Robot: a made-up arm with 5 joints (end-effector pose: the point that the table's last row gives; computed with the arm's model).
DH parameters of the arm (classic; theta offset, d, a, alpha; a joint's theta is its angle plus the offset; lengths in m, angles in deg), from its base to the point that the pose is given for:
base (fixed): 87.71 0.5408 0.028 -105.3
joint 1: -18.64 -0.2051 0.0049 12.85
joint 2: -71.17 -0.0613 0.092 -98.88
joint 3: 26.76 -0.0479 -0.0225 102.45
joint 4: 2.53 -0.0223 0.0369 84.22
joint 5: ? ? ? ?
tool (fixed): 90 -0.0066 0 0
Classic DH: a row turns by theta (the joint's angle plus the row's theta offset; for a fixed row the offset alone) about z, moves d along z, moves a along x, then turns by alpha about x.
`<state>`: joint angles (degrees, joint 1 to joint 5).
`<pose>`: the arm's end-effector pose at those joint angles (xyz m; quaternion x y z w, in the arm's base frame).
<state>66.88 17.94 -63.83 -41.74 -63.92</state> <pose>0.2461 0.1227 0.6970 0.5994 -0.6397 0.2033 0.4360</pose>
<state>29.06 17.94 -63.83 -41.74 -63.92</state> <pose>0.2311 0.0479 0.7411 0.7554 -0.6229 0.0373 0.1999</pose>
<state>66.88 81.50 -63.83 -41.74 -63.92</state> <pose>0.2698 0.1506 0.5457 0.2697 -0.4288 0.4094 0.7588</pose>
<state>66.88 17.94 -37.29 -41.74 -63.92</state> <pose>0.2585 0.1219 0.7006 0.4741 -0.7616 0.0521 0.4388</pose>
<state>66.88 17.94 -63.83 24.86 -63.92</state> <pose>0.2484 0.1299 0.6244 0.2129 -0.5565 0.6088 0.5237</pose>
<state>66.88 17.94 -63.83 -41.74 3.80</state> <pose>0.2502 0.0888 0.6716 0.7407 -0.4180 0.5253 0.0281</pose>
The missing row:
joint 5: -66.8 0.0051 -0.0376 90
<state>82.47 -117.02 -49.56 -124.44 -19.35</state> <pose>0.2345 -0.0857 0.5869 -0.2804 0.0522 0.5088 0.8122</pose>
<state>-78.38 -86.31 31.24 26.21 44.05</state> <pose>0.2582 0.0475 0.5226 -0.1924 0.0876 0.5981 0.7730</pose>
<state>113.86 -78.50 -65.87 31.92 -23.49</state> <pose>0.2137 0.0442 0.6850 0.3471 -0.6130 0.6925 0.1552</pose>
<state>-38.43 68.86 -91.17 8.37 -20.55</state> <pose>0.2129 0.0371 0.6955 -0.5765 0.4044 -0.6806 0.2022</pose>
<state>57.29 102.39 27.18 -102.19 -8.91</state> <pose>0.2418 0.1208 0.5469 0.1859 -0.8083 0.5577 0.0316</pose>
